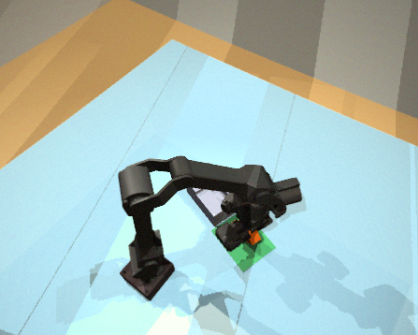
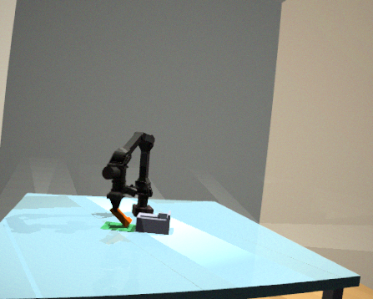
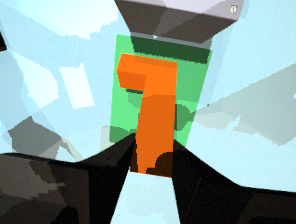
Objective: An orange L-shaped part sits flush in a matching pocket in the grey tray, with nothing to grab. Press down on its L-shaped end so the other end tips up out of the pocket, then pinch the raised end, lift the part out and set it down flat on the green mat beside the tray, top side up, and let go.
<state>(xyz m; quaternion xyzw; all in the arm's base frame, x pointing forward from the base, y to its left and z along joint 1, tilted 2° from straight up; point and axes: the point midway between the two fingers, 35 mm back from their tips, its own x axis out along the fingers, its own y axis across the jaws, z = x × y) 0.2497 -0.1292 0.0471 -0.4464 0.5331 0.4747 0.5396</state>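
The orange l-shaped part is 1 cm behind my gripper tip, 3 cm to the left of it and 3 cm below it. From my gripper tip the other things lie so: green mat: 2 cm to the left, 8 cm below.
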